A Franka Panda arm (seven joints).
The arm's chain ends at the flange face. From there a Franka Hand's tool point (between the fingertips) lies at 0.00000 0.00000 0.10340 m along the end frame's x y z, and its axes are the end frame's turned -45 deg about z.
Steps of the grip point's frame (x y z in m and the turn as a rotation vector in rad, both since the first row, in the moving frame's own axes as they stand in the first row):
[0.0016 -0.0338 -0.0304 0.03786 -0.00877 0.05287]
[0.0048 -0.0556 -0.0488 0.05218 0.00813 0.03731]
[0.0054 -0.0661 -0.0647 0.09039 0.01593 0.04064]
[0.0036 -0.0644 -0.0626 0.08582 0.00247 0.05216]
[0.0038 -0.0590 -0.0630 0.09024 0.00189 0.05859]
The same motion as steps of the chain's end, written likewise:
[-0.0194 -0.0228 -0.0303 0.02057 -0.03297 0.05287]
[-0.0328 -0.0382 -0.0487 0.04265 -0.03115 0.03731]
[-0.0376 -0.0427 -0.0643 0.07518 -0.05265 0.04064]
[-0.0371 -0.0415 -0.0622 0.06243 -0.05894 0.05216]
[-0.0328 -0.0375 -0.0626 0.06515 -0.06247 0.05859]

